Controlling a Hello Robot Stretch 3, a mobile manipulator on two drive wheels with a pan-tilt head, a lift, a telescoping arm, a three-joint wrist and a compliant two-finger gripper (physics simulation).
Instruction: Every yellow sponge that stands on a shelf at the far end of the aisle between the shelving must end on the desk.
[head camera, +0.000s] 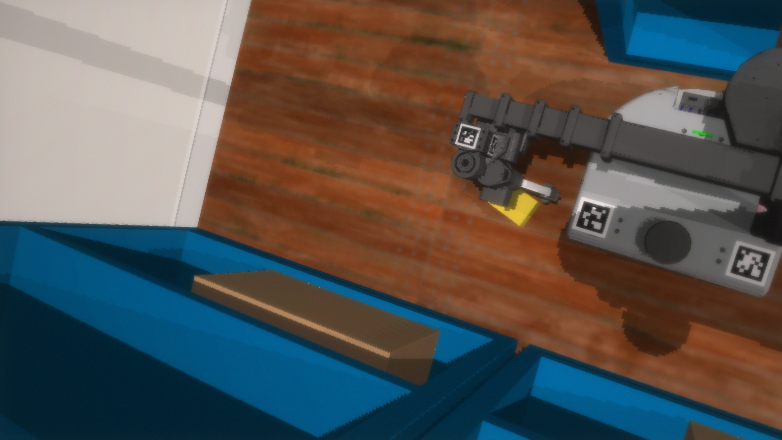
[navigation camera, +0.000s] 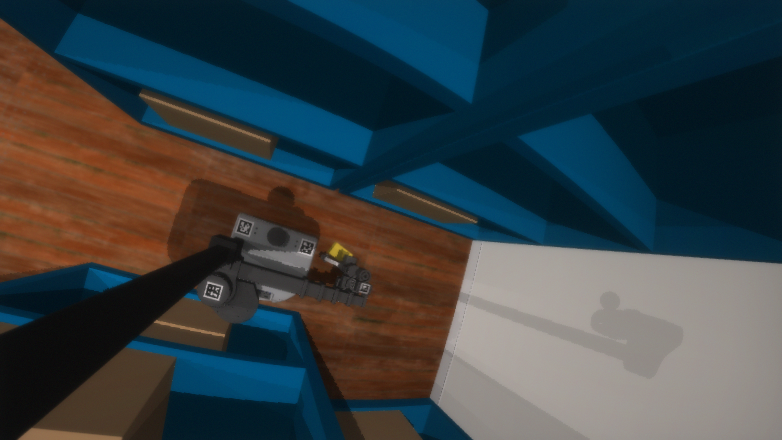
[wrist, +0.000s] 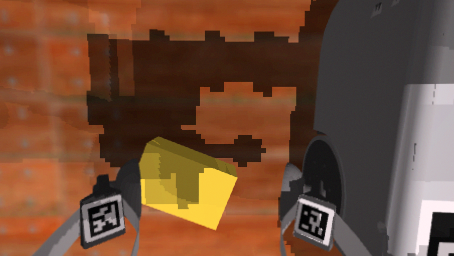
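Seen in the pictures: gripper, between the fingertips: (navigation camera: 335, 260) (wrist: 212, 180); robot's base, origin of its link: (head camera: 665, 240) (navigation camera: 276, 235).
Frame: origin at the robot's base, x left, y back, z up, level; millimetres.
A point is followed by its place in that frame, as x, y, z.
A yellow sponge (head camera: 523, 209) @(-277, -21, 46) (navigation camera: 339, 251) @(-300, -20, 46) (wrist: 217, 200) @(-274, -23, 45) lies low against the wooden floor, partly shaded. In the head view the wrist covers part of it. My gripper (wrist: 212, 180) @(-279, 22, 114) points down and is open. In the wrist view the sponge shows in the gap between the fingertips, nearer the left one, with a wide gap to the right one. No grip on it shows. The height between fingertips and sponge is hard to tell. A desk does not show clearly in these views.
Blue shelving (head camera: 109, 290) @(-821, -356, 534) (navigation camera: 508, 109) @(-210, -315, 1002) runs along both sides of the aisle, with brown boxes (head camera: 317, 311) (navigation camera: 210, 123) on low shelves. My grey base (head camera: 634, 218) @(-63, 20, 160) (navigation camera: 273, 251) @(-6, 57, 159) stands close to the sponge. A white wall (head camera: 109, 136) @(-1146, -125, 334) (navigation camera: 546, 328) @(-1152, 54, 614) closes the aisle end.
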